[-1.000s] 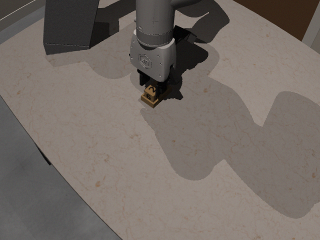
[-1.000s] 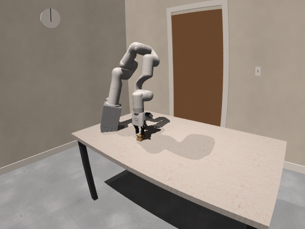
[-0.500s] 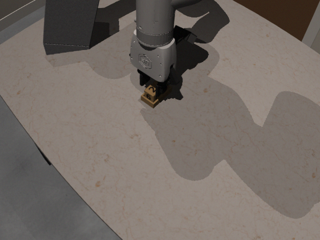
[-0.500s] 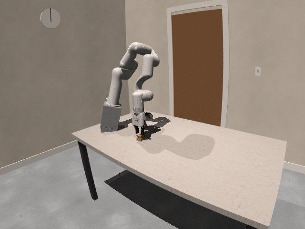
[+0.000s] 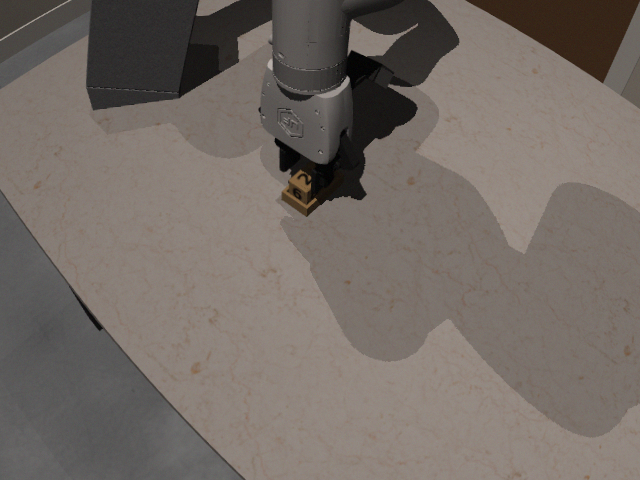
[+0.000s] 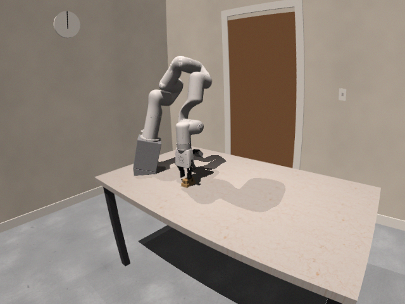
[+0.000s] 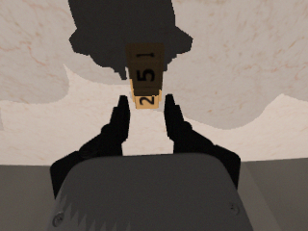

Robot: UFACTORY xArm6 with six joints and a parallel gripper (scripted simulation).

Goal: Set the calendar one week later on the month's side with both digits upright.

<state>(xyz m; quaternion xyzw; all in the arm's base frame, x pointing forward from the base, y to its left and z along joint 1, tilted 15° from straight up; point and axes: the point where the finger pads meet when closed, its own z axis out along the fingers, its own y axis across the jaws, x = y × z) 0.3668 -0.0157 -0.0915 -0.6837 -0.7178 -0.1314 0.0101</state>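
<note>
My hand is 2 cm to the right of the wooden tray and 6 cm above it.
</note>
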